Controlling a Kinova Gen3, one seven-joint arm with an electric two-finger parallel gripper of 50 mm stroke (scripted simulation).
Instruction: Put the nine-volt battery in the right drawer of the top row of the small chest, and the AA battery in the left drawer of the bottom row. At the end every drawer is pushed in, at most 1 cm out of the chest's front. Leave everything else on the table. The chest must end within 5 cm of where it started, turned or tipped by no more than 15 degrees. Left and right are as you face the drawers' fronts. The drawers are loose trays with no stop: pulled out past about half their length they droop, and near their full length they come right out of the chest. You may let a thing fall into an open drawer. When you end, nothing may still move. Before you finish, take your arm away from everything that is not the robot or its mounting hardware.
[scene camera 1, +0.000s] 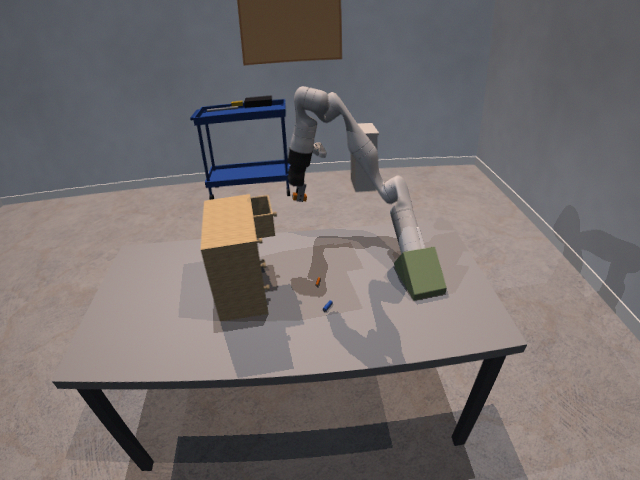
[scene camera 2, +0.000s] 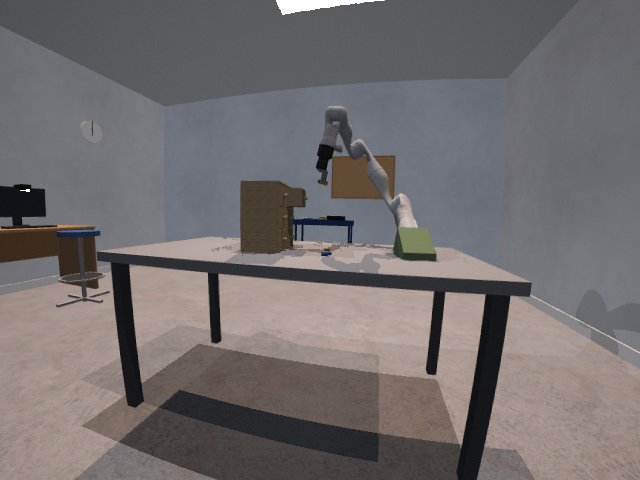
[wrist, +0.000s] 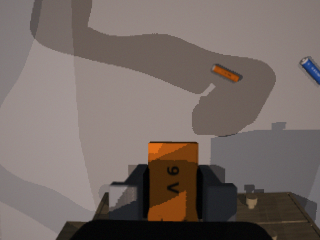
Note:
I see my gripper (scene camera 1: 298, 199), a wooden chest (scene camera 1: 229, 248) and an orange nine-volt battery (wrist: 173, 166).
The wooden chest also shows in scene camera 2 (scene camera 2: 259, 200). My gripper shows as well in the wrist view (wrist: 173, 183).

